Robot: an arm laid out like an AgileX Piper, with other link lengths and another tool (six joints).
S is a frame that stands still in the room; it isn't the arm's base.
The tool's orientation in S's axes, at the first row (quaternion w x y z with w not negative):
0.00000, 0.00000, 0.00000, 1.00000
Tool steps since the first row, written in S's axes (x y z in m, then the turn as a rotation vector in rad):
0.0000, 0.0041, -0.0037, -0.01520, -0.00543, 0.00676
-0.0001, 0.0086, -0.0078, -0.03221, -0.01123, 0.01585
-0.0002, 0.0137, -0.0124, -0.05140, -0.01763, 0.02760
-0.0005, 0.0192, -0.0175, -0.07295, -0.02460, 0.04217
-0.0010, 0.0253, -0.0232, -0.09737, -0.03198, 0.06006
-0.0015, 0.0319, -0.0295, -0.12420, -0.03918, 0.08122
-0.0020, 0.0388, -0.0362, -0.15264, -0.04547, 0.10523
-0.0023, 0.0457, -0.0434, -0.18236, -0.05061, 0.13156
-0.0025, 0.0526, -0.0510, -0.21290, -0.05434, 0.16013
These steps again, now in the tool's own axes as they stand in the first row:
0.0000, -0.0041, -0.0037, 0.01520, 0.00543, 0.00676
0.0001, -0.0086, -0.0078, 0.03221, 0.01123, 0.01585
0.0002, -0.0137, -0.0124, 0.05140, 0.01763, 0.02760
0.0005, -0.0192, -0.0175, 0.07295, 0.02460, 0.04217
0.0010, -0.0253, -0.0232, 0.09737, 0.03198, 0.06006
0.0015, -0.0319, -0.0295, 0.12420, 0.03918, 0.08122
0.0020, -0.0388, -0.0362, 0.15264, 0.04547, 0.10523
0.0023, -0.0457, -0.0434, 0.18236, 0.05061, 0.13156
0.0025, -0.0526, -0.0510, 0.21290, 0.05434, 0.16013

